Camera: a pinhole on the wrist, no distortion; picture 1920 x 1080 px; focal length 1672.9 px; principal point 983.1 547.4 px. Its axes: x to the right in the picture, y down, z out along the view. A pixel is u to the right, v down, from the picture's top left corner.
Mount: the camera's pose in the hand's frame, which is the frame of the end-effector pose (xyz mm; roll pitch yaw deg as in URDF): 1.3 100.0 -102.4 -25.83 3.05 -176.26
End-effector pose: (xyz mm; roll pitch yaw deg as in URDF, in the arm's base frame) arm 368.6 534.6 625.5 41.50 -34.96 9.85
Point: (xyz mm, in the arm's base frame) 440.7 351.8 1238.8
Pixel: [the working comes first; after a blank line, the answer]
In the camera's frame: -417.5 -291.3 489.9

outside the picture
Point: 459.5 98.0 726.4
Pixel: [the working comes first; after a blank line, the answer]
In the camera's frame: -67.5 153.3 574.5

786.5 993.8
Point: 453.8 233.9 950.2
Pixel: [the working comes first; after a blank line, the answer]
In the camera's frame: -225.9 -46.1 513.6

247.2 397.1
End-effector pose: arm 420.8 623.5 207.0 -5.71 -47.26 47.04
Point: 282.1 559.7 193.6
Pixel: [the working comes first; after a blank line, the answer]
In the camera's frame: 99.2 -50.4 206.6

1786.5 138.8
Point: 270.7 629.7 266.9
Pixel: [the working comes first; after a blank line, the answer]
In the camera's frame: 11.4 -102.2 202.3

outside the picture
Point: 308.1 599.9 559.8
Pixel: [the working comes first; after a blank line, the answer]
In the camera's frame: -211.2 -107.2 398.5

96.4 97.5
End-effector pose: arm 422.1 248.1 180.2 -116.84 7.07 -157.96
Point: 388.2 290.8 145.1
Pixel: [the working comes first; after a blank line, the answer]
In the camera's frame: -18.9 12.9 83.7

604.6 805.7
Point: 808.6 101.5 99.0
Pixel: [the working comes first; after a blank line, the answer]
In the camera's frame: 277.5 -91.6 424.1

outside the picture
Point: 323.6 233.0 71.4
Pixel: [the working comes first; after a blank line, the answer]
In the camera's frame: -114.3 -42.1 112.2

outside the picture
